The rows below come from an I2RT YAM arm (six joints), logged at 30 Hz.
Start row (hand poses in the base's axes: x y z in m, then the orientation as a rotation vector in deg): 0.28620, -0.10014, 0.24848, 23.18, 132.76, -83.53
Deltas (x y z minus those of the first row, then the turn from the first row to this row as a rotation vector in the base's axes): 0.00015, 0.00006, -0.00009, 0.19, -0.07, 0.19; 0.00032, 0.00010, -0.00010, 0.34, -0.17, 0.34; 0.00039, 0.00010, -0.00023, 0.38, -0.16, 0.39; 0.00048, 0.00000, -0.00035, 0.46, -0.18, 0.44; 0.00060, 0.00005, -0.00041, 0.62, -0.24, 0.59; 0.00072, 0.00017, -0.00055, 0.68, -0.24, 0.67; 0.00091, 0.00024, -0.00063, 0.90, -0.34, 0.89; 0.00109, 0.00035, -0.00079, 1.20, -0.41, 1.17; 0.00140, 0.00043, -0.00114, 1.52, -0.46, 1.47; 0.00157, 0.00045, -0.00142, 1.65, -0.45, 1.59; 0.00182, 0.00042, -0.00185, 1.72, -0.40, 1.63; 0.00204, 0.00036, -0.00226, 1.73, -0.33, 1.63; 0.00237, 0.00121, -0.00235, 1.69, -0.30, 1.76; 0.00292, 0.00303, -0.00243, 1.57, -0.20, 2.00; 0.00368, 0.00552, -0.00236, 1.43, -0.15, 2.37; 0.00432, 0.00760, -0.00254, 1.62, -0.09, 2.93; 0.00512, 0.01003, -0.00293, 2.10, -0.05, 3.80; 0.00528, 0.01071, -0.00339, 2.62, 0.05, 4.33; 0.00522, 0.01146, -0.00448, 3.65, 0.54, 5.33; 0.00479, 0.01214, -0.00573, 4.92, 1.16, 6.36; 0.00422, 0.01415, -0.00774, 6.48, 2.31, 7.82; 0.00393, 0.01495, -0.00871, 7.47, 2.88, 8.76; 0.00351, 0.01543, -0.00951, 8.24, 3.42, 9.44
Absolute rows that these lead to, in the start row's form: 0.28635, -0.10008, 0.24839, 23.05, 132.84, -83.20; 0.28652, -0.10004, 0.24838, 22.97, 132.86, -82.91; 0.28659, -0.10004, 0.24825, 22.91, 132.90, -82.84; 0.28668, -0.10014, 0.24813, 22.89, 132.94, -82.72; 0.28680, -0.10009, 0.24807, 22.79, 133.00, -82.44; 0.28692, -0.09997, 0.24793, 22.71, 133.04, -82.34; 0.28711, -0.09990, 0.24785, 22.57, 133.11, -81.94; 0.28729, -0.09979, 0.24769, 22.35, 133.26, -81.44; 0.28760, -0.09971, 0.24734, 22.11, 133.44, -80.92; 0.28777, -0.09969, 0.24706, 21.99, 133.54, -80.73; 0.28802, -0.09972, 0.24663, 21.93, 133.63, -80.66; 0.28824, -0.09978, 0.24622, 21.89, 133.69, -80.68; 0.28857, -0.09893, 0.24613, 21.70, 133.66, -80.68; 0.28912, -0.09711, 0.24605, 21.32, 133.61, -80.76; 0.28988, -0.09462, 0.24612, 20.80, 133.48, -80.76; 0.29052, -0.09254, 0.24594, 20.14, 133.60, -80.32; 0.29132, -0.09011, 0.24555, 19.19, 133.88, -79.40; 0.29148, -0.08943, 0.24509, 18.63, 134.28, -78.62; 0.29142, -0.08868, 0.24400, 17.39, 135.30, -77.24; 0.29099, -0.08800, 0.24275, 16.08, 136.58, -75.63; 0.29042, -0.08599, 0.24074, 13.98, 138.38, -73.72; 0.29013, -0.08519, 0.23977, 12.72, 139.36, -72.40; 0.28971, -0.08471, 0.23897, 11.74, 140.20, -71.44
